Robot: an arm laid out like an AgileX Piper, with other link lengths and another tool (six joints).
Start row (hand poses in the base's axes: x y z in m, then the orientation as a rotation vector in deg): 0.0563 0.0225 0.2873 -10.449 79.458 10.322
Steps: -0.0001 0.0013 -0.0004 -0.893 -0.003 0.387; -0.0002 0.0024 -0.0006 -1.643 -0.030 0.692; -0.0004 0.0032 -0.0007 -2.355 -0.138 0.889; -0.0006 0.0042 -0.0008 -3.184 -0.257 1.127; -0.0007 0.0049 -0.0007 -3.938 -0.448 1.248; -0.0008 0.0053 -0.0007 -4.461 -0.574 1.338; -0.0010 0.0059 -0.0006 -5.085 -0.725 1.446; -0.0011 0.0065 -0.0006 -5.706 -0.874 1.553; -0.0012 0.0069 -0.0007 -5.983 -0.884 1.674; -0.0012 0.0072 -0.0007 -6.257 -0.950 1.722; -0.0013 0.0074 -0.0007 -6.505 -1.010 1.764; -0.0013 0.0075 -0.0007 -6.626 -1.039 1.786; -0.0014 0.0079 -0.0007 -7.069 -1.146 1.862; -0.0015 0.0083 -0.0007 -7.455 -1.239 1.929; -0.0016 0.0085 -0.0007 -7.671 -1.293 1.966; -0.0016 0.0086 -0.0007 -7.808 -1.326 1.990; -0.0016 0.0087 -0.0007 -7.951 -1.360 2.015; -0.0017 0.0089 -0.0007 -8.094 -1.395 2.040; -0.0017 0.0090 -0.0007 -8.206 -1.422 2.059; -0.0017 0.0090 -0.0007 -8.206 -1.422 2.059; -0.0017 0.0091 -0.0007 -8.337 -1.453 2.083
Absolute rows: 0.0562 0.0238 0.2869 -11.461 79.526 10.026; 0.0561 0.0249 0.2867 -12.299 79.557 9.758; 0.0559 0.0257 0.2866 -13.035 79.509 9.417; 0.0557 0.0267 0.2865 -13.897 79.455 9.027; 0.0556 0.0274 0.2866 -14.619 79.329 8.584; 0.0555 0.0278 0.2866 -15.124 79.246 8.282; 0.0553 0.0284 0.2867 -15.726 79.144 7.922; 0.0552 0.0290 0.2867 -16.324 79.042 7.564; 0.0551 0.0294 0.2866 -16.639 79.047 7.471; 0.0551 0.0297 0.2866 -16.903 79.000 7.313; 0.0550 0.0299 0.2866 -17.141 78.958 7.169; 0.0550 0.0300 0.2866 -17.259 78.938 7.100; 0.0549 0.0304 0.2866 -17.685 78.861 6.844; 0.0548 0.0308 0.2866 -18.056 78.794 6.621; 0.0547 0.0310 0.2866 -18.264 78.755 6.496; 0.0547 0.0311 0.2866 -18.396 78.731 6.417; 0.0547 0.0312 0.2866 -18.533 78.706 6.335; 0.0546 0.0314 0.2866 -18.671 78.680 6.252; 0.0546 0.0315 0.2866 -18.778 78.660 6.187; 0.0546 0.0315 0.2866 -18.778 78.660 6.187; 0.0546 0.0316 0.2866 -18.905 78.637 6.113
